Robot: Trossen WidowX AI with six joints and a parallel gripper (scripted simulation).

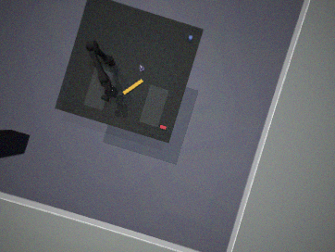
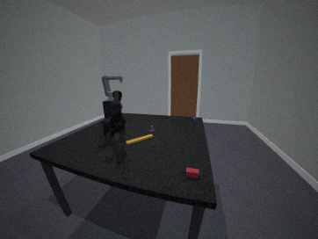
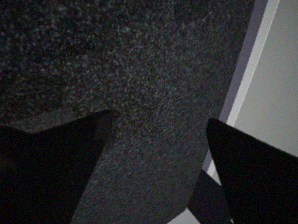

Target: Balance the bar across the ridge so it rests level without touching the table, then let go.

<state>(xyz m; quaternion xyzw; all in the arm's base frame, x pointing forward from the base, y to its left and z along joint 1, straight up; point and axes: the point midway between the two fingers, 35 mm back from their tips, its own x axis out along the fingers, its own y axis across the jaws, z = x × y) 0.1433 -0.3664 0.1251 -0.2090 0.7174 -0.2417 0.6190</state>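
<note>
Right now my gripper tip is 160 mm short of the yellow bar, 210 mm to the right of it and 90 mm above it. Round my gripper tip: red block (600 mm ahead, 110 mm to the right, 80 mm below); then blue object (600 mm ahead, 890 mm to the left, 80 mm below).
</note>
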